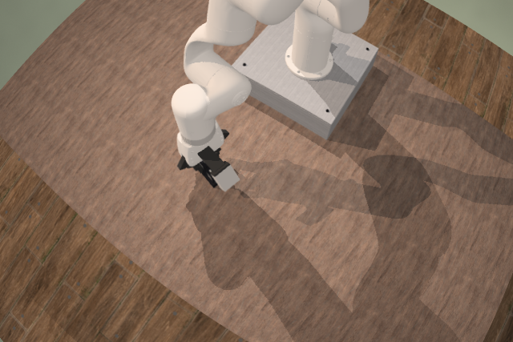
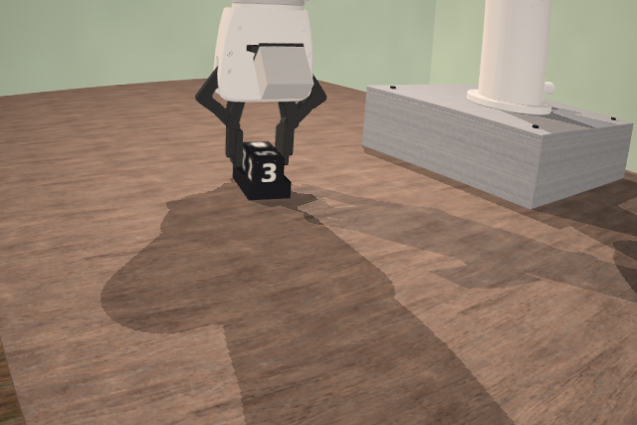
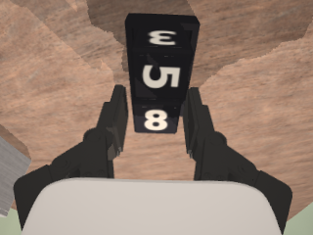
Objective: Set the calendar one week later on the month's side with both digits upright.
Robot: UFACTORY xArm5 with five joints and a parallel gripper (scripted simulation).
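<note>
Right now my hand is 10 mm short of the tray, 20 mm to the right of it and 30 mm above it. Round my hand: cube 10 mm ahead, 30 mm to the left, 10 mm below.
</note>
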